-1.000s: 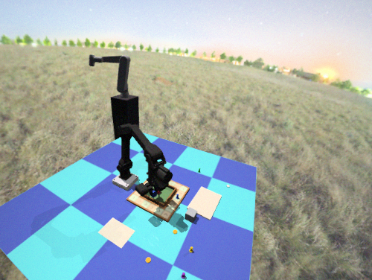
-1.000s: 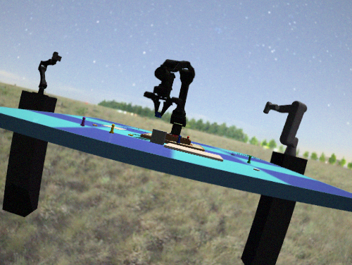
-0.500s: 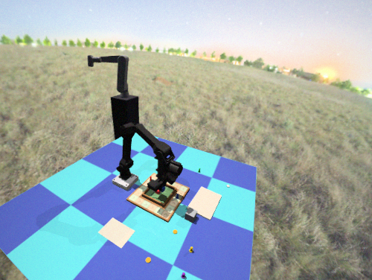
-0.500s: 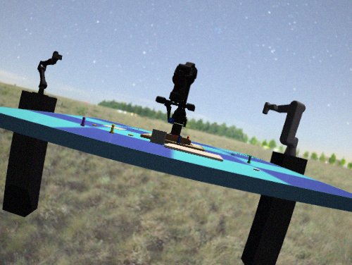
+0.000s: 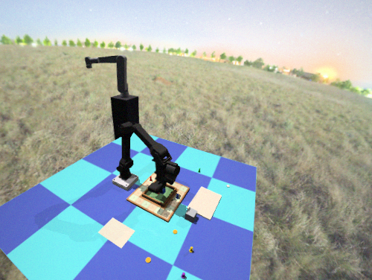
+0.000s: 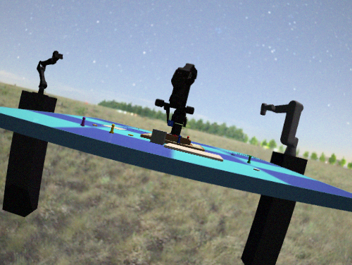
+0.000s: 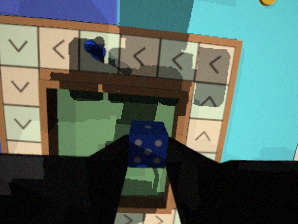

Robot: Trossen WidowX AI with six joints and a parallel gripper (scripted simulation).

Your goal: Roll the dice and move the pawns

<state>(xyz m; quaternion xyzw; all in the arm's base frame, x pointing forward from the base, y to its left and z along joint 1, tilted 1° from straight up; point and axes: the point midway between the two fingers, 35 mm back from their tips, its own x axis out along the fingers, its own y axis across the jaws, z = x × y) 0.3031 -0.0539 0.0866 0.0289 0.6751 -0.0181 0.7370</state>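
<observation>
The red pawn lies 140 mm behind my gripper tip, 110 mm to the left of it and 60 mm below it. Round my gripper tip: green tray 80 mm below, 40 mm to the left, 40 mm behind; then grey block 190 mm ahead, 60 mm below, 40 mm to the right; then blue pawn 80 mm ahead, 60 mm below, 50 mm to the left.
</observation>
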